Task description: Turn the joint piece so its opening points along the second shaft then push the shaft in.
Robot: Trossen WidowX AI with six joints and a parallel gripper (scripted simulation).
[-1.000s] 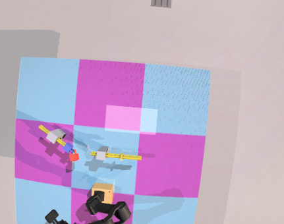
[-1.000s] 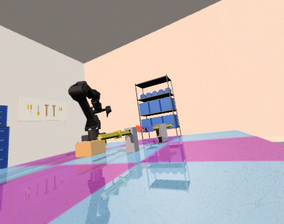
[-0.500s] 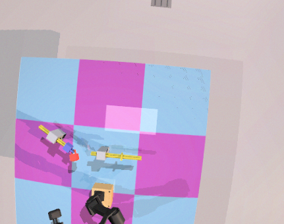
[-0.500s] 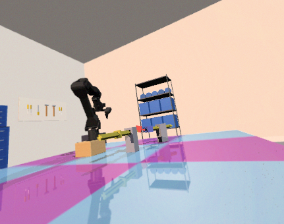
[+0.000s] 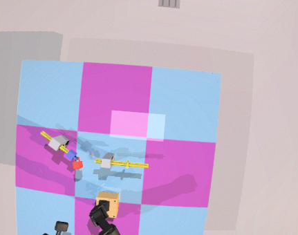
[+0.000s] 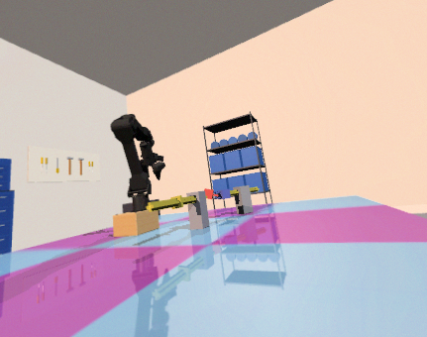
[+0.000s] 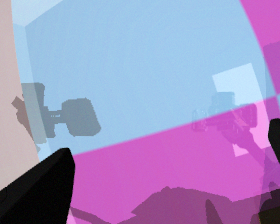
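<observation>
The red joint piece is 37 cm ahead of my gripper tip, 12 cm below it and 5 cm to the right of it.
</observation>
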